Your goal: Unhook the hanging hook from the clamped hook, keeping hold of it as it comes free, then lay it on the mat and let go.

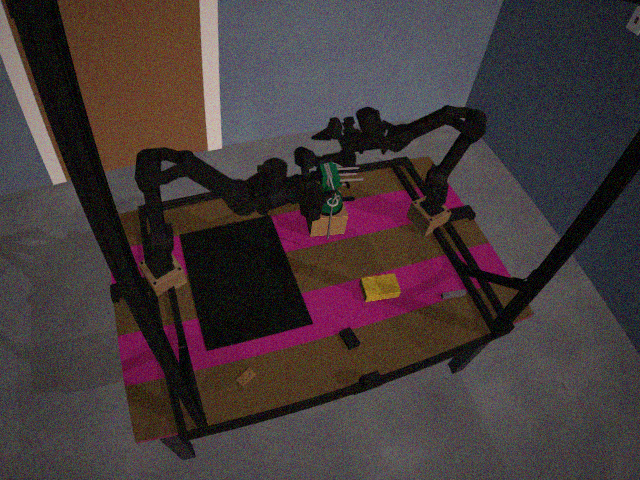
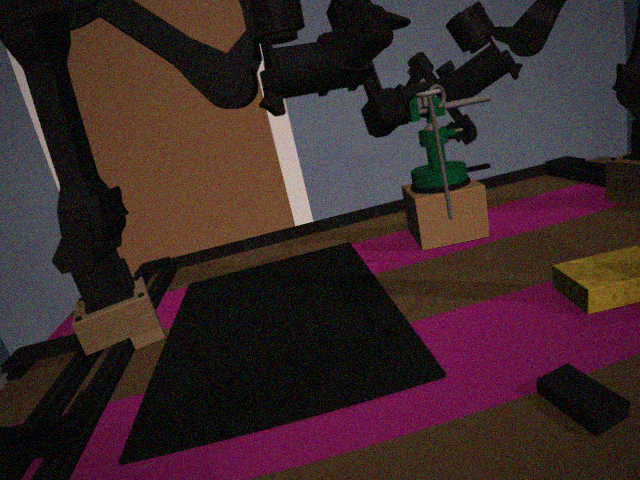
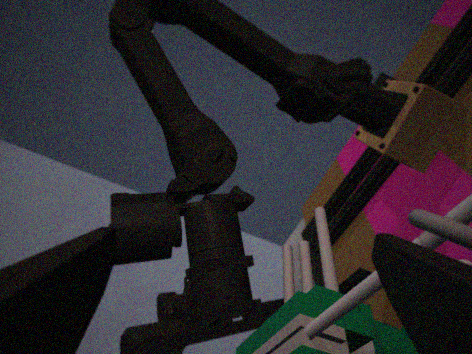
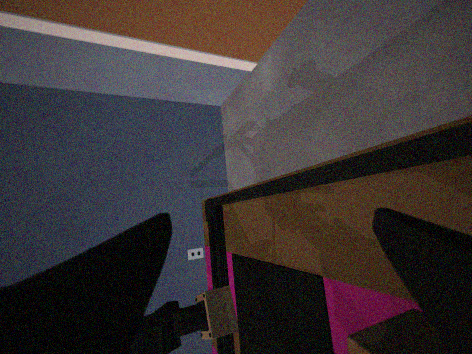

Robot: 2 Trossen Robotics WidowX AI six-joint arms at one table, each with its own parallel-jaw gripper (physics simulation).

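Places are measured from the left arm's base along level axes (x ahead, y left, z up), in centimetres.
Pixels of known places: left gripper, fingertip midpoint: (image 1: 334, 174) (image 2: 420, 52) (image 3: 247, 242); right gripper, fingertip midpoint: (image 1: 317, 147) (image 2: 406, 124) (image 4: 270, 220); left arm's base, origin of the base link: (image 1: 160, 266) (image 2: 110, 298) (image 4: 203, 315); right arm's base, origin of the base link: (image 1: 431, 207) (image 3: 384, 114).
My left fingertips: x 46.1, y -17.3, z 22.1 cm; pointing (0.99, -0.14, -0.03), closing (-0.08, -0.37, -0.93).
Note:
For each thing: its top centre in the pictures, then the offset to it from my left fingertips. Level surfaces: height alone.
- green vise, middle of its top: (image 3: 260, 301) (image 2: 434, 84) (image 1: 338, 166) dy +5.3, dx +7.0, dz -4.5 cm
- wooden block, middle of its top: (image 2: 440, 185) (image 1: 326, 204) dy +6.0, dx +5.8, dz -20.2 cm
- hanging hook, middle of its top: (image 3: 412, 213) (image 2: 437, 83) (image 1: 337, 195) dy -3.2, dx -1.1, dz -4.3 cm
- black mat, its level: dz -28.2 cm
- yellow block, middle of its top: (image 2: 614, 265) (image 1: 381, 284) dy -23.0, dx +1.9, dz -25.8 cm
- small black block, middle of its top: (image 2: 581, 390) (image 1: 350, 337) dy -29.1, dx -15.9, dz -27.3 cm
- grey piece, middle of its top: (image 1: 454, 292) dy -39.1, dx +18.9, dz -27.3 cm
- small wooden piece, middle of its top: (image 1: 246, 376) dy -21.1, dx -44.4, dz -27.9 cm
A green vise (image 1: 330, 183) (image 2: 439, 176) (image 3: 329, 302) stands on a wooden block (image 1: 337, 228) (image 2: 466, 224) at the back of the table and clamps one hook. The hanging hook (image 1: 329, 224) (image 2: 440, 157), a thin grey rod, hangs from it down in front of the block. My left gripper (image 1: 316, 202) (image 2: 409, 119) is open and empty, close beside the vise top. My right gripper (image 1: 325, 134) (image 2: 432, 71) (image 4: 270, 220) is open and empty, hovering just behind and above the vise. The black mat (image 1: 242, 281) (image 2: 285, 343) (image 4: 277, 305) lies flat to the left with nothing on it.
A yellow block (image 1: 380, 287), a small black block (image 1: 350, 338), a grey piece (image 1: 453, 294) and a small wooden piece (image 1: 245, 377) lie on the striped table. Pale rods (image 1: 350, 174) (image 3: 323, 246) stick out behind the vise. Black frame rails edge the table.

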